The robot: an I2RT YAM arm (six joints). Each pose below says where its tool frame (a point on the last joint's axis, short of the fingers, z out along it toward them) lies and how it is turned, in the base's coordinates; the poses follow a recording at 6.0 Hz.
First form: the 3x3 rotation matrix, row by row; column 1 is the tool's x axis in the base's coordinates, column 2 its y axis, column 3 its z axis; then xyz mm. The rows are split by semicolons.
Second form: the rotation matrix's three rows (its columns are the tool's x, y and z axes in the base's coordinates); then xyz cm. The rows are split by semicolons. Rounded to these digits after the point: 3 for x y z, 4 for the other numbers.
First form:
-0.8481 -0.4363 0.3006; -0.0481 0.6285 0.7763; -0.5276 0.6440 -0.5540; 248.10 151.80 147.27
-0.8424 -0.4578 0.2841; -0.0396 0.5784 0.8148; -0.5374 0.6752 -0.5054; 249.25 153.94 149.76
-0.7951 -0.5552 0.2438; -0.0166 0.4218 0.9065; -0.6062 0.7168 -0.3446; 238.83 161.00 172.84
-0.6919 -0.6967 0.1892; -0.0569 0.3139 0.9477; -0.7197 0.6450 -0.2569; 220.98 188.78 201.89
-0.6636 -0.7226 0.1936; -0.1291 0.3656 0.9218; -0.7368 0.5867 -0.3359; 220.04 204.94 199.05
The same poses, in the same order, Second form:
-0.8481 -0.4363 0.3006; -0.0481 0.6285 0.7763; -0.5276 0.6440 -0.5540; 24.810 15.180 14.727
-0.8424 -0.4578 0.2841; -0.0396 0.5784 0.8148; -0.5374 0.6752 -0.5054; 24.925 15.394 14.976
-0.7951 -0.5552 0.2438; -0.0166 0.4218 0.9065; -0.6062 0.7168 -0.3446; 23.883 16.100 17.284
-0.6919 -0.6967 0.1892; -0.0569 0.3139 0.9477; -0.7197 0.6450 -0.2569; 22.098 18.878 20.189
-0.6636 -0.7226 0.1936; -0.1291 0.3656 0.9218; -0.7368 0.5867 -0.3359; 22.004 20.494 19.905

